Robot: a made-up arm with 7 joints. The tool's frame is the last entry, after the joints.
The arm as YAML. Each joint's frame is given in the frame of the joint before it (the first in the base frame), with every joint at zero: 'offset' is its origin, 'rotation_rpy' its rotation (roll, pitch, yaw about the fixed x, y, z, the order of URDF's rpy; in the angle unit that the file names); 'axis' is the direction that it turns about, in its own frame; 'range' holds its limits. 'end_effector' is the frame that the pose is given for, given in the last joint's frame.
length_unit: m
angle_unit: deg
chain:
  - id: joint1
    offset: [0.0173, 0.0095, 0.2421]
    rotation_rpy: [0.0, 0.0, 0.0]
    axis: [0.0, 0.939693, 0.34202]
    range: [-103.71, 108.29]
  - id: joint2
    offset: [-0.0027, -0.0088, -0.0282]
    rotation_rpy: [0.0, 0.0, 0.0]
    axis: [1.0, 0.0, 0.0]
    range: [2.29, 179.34]
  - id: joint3
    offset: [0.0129, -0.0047, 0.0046]
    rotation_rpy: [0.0, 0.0, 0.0]
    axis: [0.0, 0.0, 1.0]
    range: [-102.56, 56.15]
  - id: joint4
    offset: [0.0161, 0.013, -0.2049]
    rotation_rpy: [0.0, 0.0, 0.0]
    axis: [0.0, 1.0, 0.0]
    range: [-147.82, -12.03]
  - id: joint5
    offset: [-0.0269, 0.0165, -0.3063]
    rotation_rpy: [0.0, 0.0, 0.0]
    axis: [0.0, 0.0, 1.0]
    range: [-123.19, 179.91]
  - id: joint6
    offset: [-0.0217, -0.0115, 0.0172]
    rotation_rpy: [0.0, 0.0, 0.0]
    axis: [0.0, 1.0, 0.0]
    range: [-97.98, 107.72]
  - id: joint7
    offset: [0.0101, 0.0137, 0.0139]
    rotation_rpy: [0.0, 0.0, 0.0]
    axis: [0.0, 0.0, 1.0]
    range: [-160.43, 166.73]
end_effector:
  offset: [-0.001, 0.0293, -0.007]
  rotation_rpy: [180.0, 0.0, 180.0]
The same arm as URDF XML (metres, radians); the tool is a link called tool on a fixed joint. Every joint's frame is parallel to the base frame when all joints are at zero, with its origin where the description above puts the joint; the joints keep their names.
<robot name="arm">
  <link name="base_link"/>
  <link name="link1"/>
  <link name="link2"/>
  <link name="link3"/>
  <link name="link4"/>
  <link name="link5"/>
  <link name="link6"/>
  <link name="link7"/>
  <link name="tool"/>
  <joint name="joint1" type="revolute">
    <parent link="base_link"/>
    <child link="link1"/>
    <origin xyz="0.0173 0.0095 0.2421" rpy="0 0 0"/>
    <axis xyz="0 0.9397 0.342"/>
    <limit lower="-1.8101" upper="1.89"/>
  </joint>
  <joint name="joint2" type="revolute">
    <parent link="link1"/>
    <child link="link2"/>
    <origin xyz="-0.0027 -0.0088 -0.0282" rpy="0 0 0"/>
    <axis xyz="1 0 0"/>
    <limit lower="0.04" upper="3.1301"/>
  </joint>
  <joint name="joint3" type="revolute">
    <parent link="link2"/>
    <child link="link3"/>
    <origin xyz="0.0129 -0.0047 0.0046" rpy="0 0 0"/>
    <axis xyz="0 0 1"/>
    <limit lower="-1.79" upper="0.98"/>
  </joint>
  <joint name="joint4" type="revolute">
    <parent link="link3"/>
    <child link="link4"/>
    <origin xyz="0.0161 0.013 -0.2049" rpy="0 0 0"/>
    <axis xyz="0 1 0"/>
    <limit lower="-2.5799" upper="-0.21"/>
  </joint>
  <joint name="joint5" type="revolute">
    <parent link="link4"/>
    <child link="link5"/>
    <origin xyz="-0.0269 0.0165 -0.3063" rpy="0 0 0"/>
    <axis xyz="0 0 1"/>
    <limit lower="-2.1501" upper="3.14"/>
  </joint>
  <joint name="joint6" type="revolute">
    <parent link="link5"/>
    <child link="link6"/>
    <origin xyz="-0.0217 -0.0115 0.0172" rpy="0 0 0"/>
    <axis xyz="0 1 0"/>
    <limit lower="-1.7101" upper="1.8801"/>
  </joint>
  <joint name="joint7" type="revolute">
    <parent link="link6"/>
    <child link="link7"/>
    <origin xyz="0.0101 0.0137 0.0139" rpy="0 0 0"/>
    <axis xyz="0 0 1"/>
    <limit lower="-2.8" upper="2.91"/>
  </joint>
  <joint name="tool_joint" type="fixed">
    <parent link="link7"/>
    <child link="tool"/>
    <origin xyz="-0.001 0.0293 -0.007" rpy="3.1416 0 3.1416"/>
  </joint>
</robot>

